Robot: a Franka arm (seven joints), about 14 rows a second.
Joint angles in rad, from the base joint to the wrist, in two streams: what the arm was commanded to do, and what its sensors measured. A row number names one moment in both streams.
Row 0, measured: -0.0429 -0.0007 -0.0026 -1.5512 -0.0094 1.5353 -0.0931
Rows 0 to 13, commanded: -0.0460 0.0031 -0.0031 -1.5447 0.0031 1.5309 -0.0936; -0.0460 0.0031 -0.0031 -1.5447 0.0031 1.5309 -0.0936; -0.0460 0.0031 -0.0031 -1.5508 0.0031 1.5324 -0.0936; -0.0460 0.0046 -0.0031 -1.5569 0.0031 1.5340 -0.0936; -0.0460 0.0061 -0.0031 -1.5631 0.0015 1.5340 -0.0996; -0.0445 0.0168 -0.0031 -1.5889 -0.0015 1.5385 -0.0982; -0.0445 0.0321 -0.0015 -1.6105 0.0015 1.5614 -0.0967; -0.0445 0.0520 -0.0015 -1.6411 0.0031 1.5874 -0.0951; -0.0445 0.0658 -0.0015 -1.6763 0.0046 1.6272 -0.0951; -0.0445 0.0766 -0.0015 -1.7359 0.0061 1.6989 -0.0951; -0.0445 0.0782 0.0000 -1.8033 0.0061 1.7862 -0.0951; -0.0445 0.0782 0.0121 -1.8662 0.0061 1.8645 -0.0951; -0.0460 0.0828 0.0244 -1.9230 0.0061 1.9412 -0.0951; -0.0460 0.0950 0.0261 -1.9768 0.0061 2.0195 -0.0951
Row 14, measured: -0.0424 0.1151 0.0118 -1.8631 -0.0060 1.9027 -0.0931
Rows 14 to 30, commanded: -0.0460 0.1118 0.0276 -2.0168 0.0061 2.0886 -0.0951; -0.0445 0.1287 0.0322 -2.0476 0.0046 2.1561 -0.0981; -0.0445 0.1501 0.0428 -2.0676 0.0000 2.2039 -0.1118; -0.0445 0.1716 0.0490 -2.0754 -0.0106 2.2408 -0.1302; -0.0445 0.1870 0.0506 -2.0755 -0.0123 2.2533 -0.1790; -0.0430 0.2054 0.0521 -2.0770 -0.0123 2.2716 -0.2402; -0.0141 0.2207 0.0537 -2.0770 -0.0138 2.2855 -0.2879; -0.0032 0.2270 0.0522 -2.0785 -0.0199 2.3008 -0.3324; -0.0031 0.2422 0.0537 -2.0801 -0.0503 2.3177 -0.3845; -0.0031 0.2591 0.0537 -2.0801 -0.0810 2.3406 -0.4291; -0.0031 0.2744 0.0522 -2.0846 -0.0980 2.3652 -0.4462; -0.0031 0.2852 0.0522 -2.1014 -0.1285 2.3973 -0.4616; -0.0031 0.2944 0.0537 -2.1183 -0.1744 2.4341 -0.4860; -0.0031 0.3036 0.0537 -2.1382 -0.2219 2.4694 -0.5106; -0.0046 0.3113 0.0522 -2.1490 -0.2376 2.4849 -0.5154; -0.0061 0.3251 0.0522 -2.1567 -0.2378 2.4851 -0.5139; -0.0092 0.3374 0.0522 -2.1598 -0.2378 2.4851 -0.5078
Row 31, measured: -0.0023 0.3254 0.0537 -2.1440 -0.2203 2.4631 -0.4879
